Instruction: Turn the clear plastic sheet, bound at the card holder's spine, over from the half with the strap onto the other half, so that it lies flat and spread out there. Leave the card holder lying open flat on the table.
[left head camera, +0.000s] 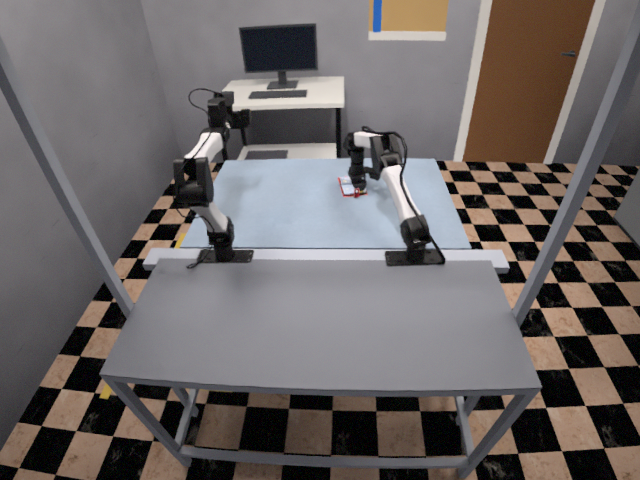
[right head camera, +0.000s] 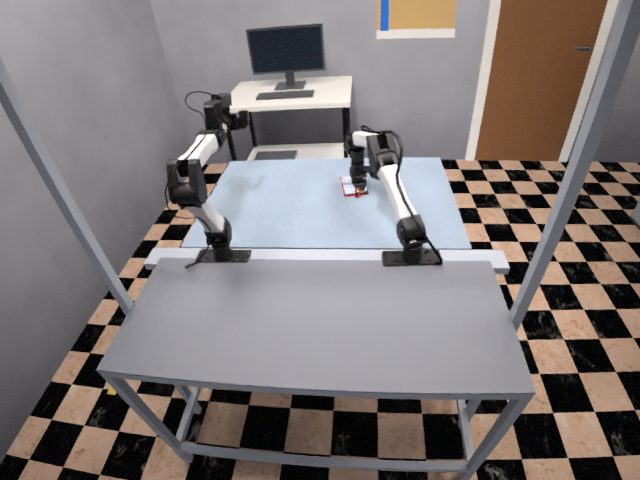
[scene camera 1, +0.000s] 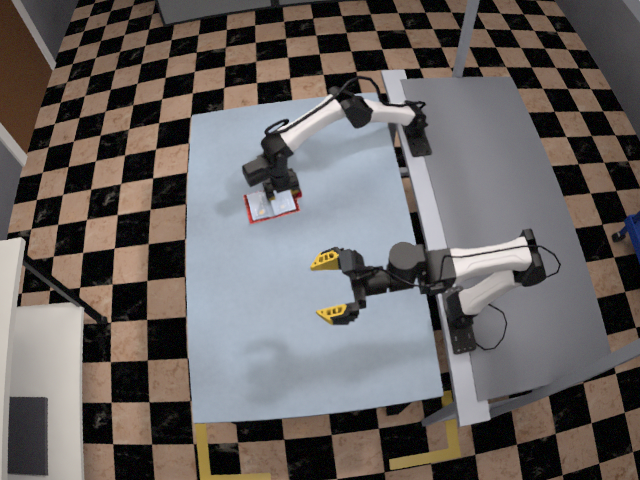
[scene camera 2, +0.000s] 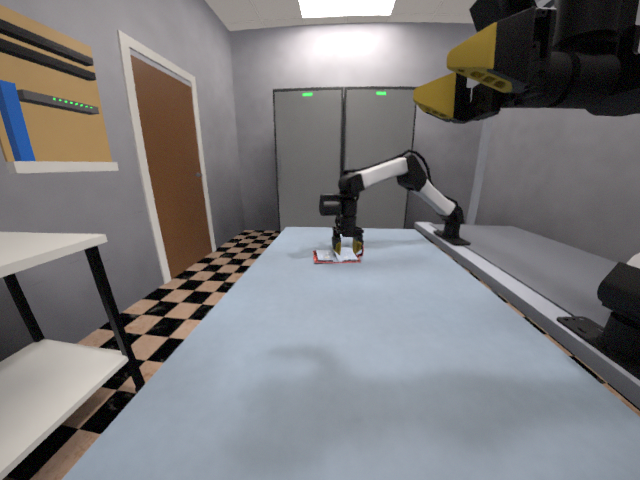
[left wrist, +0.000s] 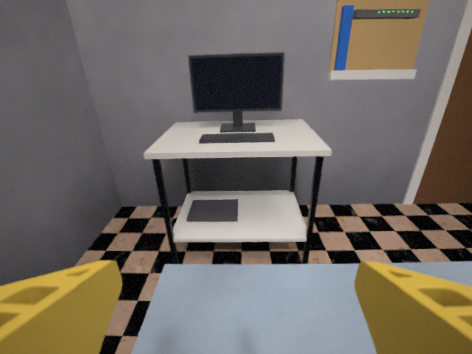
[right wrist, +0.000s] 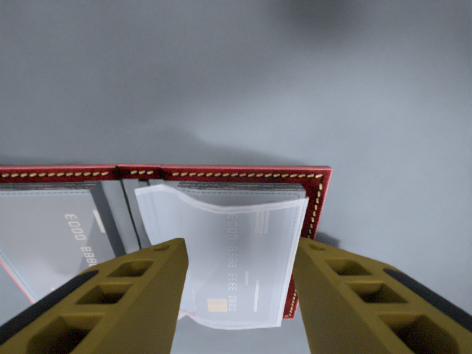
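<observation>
The red card holder (right wrist: 240, 172) (scene camera 1: 273, 217) (scene camera 2: 336, 261) lies open flat on the blue table. The clear sheet (right wrist: 250, 225) lies over the strap half, its top edge wavy and slightly raised in the right wrist view, its near-spine edge lifted a little. The red strap (scene camera 2: 361, 251) shows beside the right gripper; in the right wrist view it is hidden. My right gripper (right wrist: 238, 245) (scene camera 1: 283, 196) (scene camera 2: 346, 251) is open low over the strap half, its fingers apart with part of the sheet showing between them. My left gripper (scene camera 1: 314, 290) (scene camera 2: 433, 77) (left wrist: 237, 272) is open and empty, high above the table.
The blue table top (scene camera 1: 248, 289) bears the holder near its far edge from the arm rail (scene camera 1: 429, 206). A white desk (left wrist: 165, 142) with a monitor (left wrist: 236, 82) and keyboard (left wrist: 237, 138) stands beyond the table. A grey table (left head camera: 320, 320) is behind the arms.
</observation>
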